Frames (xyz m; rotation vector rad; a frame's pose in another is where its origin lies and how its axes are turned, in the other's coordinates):
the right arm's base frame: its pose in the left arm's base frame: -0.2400 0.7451 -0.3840 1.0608 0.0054 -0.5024
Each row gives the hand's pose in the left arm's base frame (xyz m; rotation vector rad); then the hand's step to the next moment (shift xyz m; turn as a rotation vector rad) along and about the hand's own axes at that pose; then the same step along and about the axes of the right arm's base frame.
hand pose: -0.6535 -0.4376 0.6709 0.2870 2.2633 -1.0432
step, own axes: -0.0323 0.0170 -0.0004 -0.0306 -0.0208 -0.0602
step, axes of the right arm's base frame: 0.0211 0.0263 -0.0139 -0.0384 0.0590 0.0060
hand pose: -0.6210 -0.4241 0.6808 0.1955 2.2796 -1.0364
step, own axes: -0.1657 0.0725 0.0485 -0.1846 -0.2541 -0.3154
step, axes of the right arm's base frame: 0.1417 0.1087 -0.0563 -0.2196 0.3467 0.1725
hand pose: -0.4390 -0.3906 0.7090 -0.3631 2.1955 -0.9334
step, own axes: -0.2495 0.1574 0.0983 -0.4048 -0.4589 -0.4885
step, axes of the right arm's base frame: 0.1572 0.1411 -0.2282 -0.2975 0.6637 0.2899
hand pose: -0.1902 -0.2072 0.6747 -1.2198 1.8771 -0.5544
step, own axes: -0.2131 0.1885 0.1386 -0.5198 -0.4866 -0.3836
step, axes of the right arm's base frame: -0.0306 0.0212 -0.3143 -0.2270 0.7547 0.1815
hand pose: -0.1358 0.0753 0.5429 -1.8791 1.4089 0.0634
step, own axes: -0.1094 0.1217 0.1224 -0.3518 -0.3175 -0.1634
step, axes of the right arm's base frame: -0.1196 -0.0646 -0.1526 -0.1334 0.4821 0.0325
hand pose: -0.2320 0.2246 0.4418 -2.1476 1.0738 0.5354
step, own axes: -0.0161 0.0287 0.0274 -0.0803 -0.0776 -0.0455
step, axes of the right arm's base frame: -0.0319 -0.0242 -0.0152 -0.0267 0.1168 0.0132
